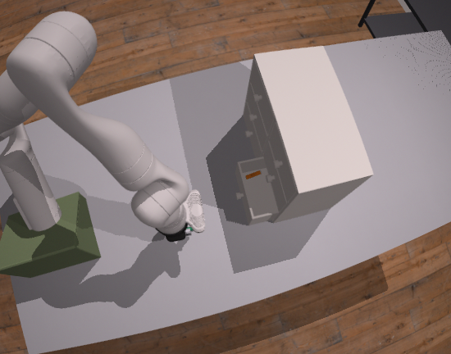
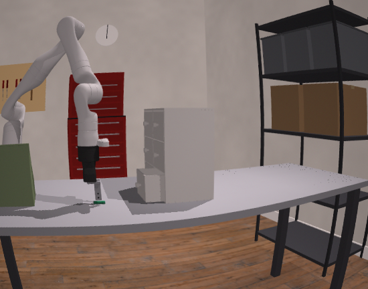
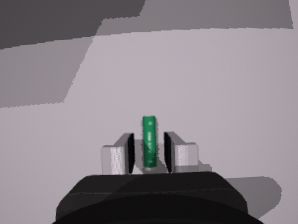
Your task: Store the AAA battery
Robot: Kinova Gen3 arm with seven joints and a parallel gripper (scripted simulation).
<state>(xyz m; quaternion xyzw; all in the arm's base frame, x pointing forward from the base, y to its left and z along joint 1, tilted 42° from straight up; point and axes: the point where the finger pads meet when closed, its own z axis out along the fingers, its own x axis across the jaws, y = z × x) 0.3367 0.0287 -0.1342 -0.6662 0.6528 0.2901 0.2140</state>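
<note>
The green AAA battery is 30 mm below my hand. From my hand the other things lie so: orange battery: 200 mm ahead, 110 mm to the left, 20 mm below.
</note>
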